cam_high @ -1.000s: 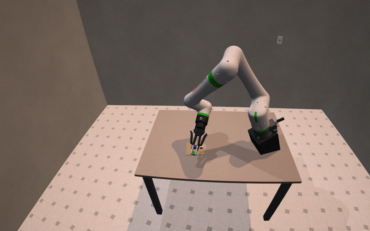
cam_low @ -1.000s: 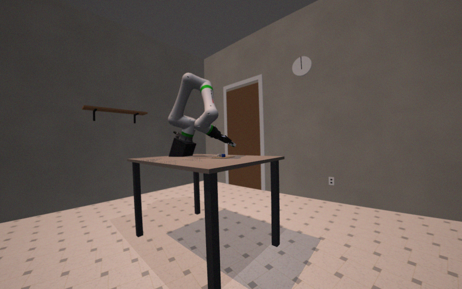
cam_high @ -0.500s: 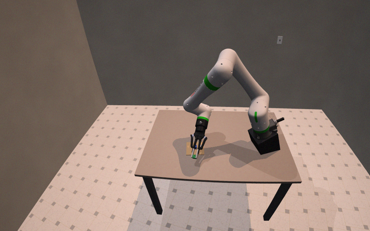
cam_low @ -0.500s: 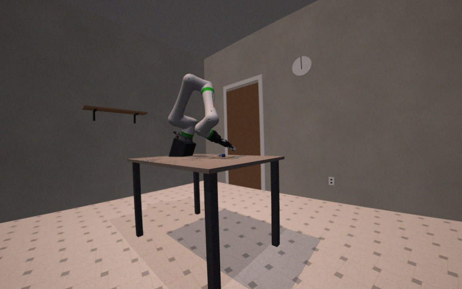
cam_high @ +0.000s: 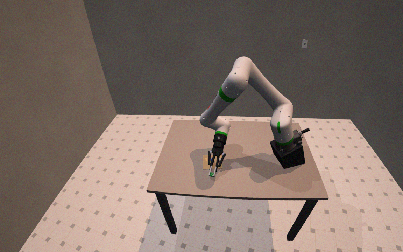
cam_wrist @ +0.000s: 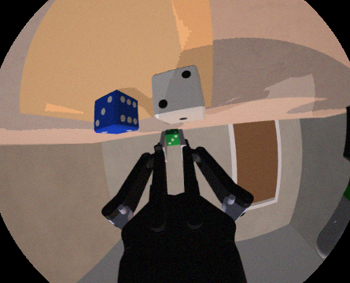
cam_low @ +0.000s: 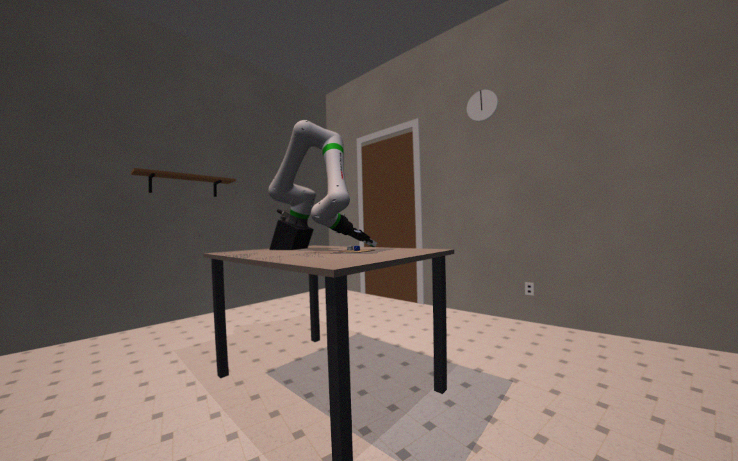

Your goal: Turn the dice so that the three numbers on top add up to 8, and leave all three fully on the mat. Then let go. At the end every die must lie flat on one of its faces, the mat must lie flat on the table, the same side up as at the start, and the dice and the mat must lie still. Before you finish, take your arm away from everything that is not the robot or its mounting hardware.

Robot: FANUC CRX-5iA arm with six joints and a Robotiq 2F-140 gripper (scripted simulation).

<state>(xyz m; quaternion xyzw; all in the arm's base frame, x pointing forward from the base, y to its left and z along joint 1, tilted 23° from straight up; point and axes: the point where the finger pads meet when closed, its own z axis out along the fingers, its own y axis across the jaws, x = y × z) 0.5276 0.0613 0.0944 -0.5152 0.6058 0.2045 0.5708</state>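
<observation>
Now: the green die 1 cm ahead of my hand, 2 cm to the left of it and 1 cm below it. Round my hand: mat 1 cm behind, 12 cm to the right, 4 cm below; blue die 1 cm behind, 12 cm to the right, 3 cm below; white die 6 cm behind, 12 cm to the right, 3 cm below.
</observation>
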